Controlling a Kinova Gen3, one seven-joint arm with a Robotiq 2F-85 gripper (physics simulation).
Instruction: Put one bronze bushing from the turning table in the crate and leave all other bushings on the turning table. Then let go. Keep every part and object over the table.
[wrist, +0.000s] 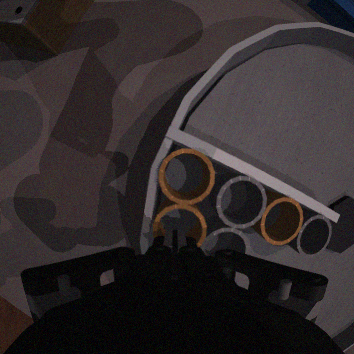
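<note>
My gripper is shut, with no bushing visible between its fingertips. It shows at the bottom middle, over the near left part of the turning table. Three bronze bushings stand upright as open rings on the turning table: one bushing by the left wall, one bushing just below it, partly hidden by the fingertips, and a smaller bushing to the right. Grey bushings stand among them, another partly behind the gripper. I cannot tell whether the crate shows.
A straight light divider crosses the turning table behind the bushings. A dark block is at its right end. A tan and grey box-like object shows at the top left. Part of a blue object shows at the top right corner.
</note>
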